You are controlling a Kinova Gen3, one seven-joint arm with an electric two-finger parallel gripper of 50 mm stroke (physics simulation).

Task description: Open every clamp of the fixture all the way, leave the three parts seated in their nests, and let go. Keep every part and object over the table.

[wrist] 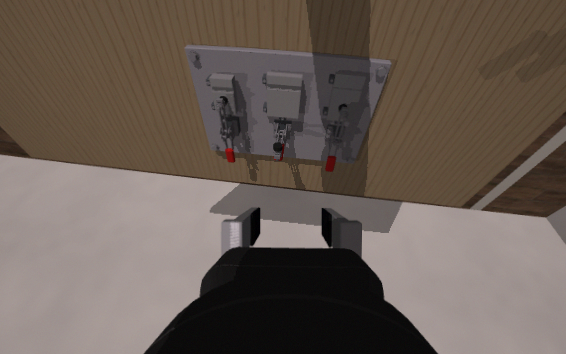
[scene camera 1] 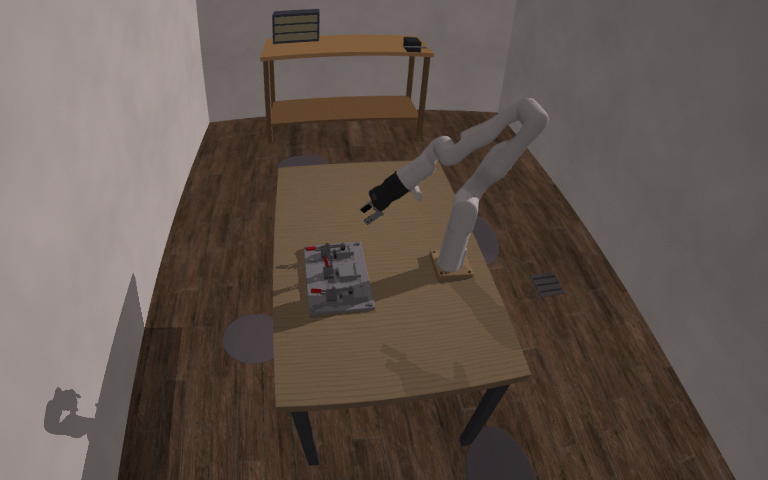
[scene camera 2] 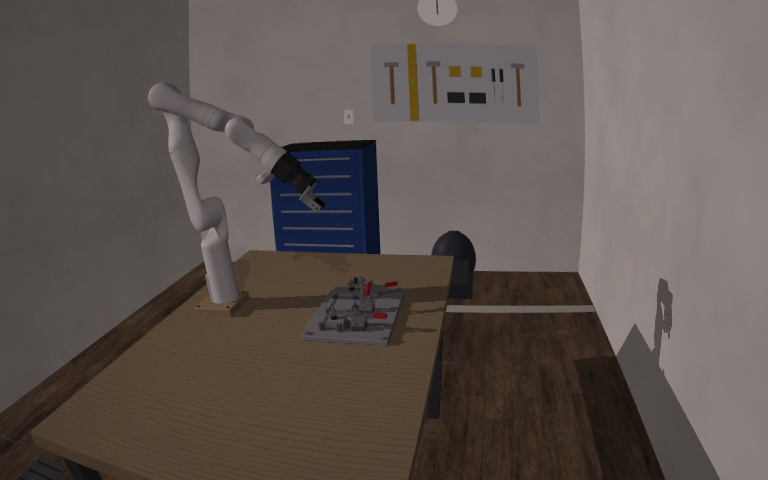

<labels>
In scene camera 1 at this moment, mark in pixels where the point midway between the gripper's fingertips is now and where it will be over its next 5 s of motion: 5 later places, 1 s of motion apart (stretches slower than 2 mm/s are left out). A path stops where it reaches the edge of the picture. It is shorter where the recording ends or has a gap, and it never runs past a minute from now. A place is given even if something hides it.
My gripper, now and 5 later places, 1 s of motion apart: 363, 216; 335, 223; 316, 214; 318, 183; 319, 183; 320, 183
</labels>
